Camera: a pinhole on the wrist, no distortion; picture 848 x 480 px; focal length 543.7 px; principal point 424.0 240.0 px. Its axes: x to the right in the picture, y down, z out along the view. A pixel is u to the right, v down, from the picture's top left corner.
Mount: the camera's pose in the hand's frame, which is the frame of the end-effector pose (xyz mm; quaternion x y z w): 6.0 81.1 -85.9 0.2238 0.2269 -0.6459 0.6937
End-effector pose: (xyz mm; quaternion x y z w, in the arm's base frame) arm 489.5 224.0 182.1 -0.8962 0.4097 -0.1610 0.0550
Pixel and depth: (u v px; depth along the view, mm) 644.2 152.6 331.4
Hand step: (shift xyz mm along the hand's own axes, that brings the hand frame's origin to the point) -30.2 -229.1 96.2
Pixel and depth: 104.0 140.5 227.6
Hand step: -38.1 47.4 175.6
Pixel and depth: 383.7 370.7 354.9
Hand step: 98.6 -106.6 214.3
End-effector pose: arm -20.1 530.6 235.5 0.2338 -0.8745 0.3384 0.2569
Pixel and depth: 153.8 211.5 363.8
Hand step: -15.0 3.9 312.9
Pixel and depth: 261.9 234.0 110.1
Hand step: 5.6 40.6 21.6
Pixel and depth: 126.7 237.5 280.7
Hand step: 2.3 33.5 230.5
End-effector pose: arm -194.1 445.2 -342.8 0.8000 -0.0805 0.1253 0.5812
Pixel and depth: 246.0 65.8 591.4
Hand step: -180.0 -134.4 499.0
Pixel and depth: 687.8 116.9 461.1
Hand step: -72.3 -381.8 144.6
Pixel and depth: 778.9 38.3 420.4
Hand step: -121.6 -400.9 80.7
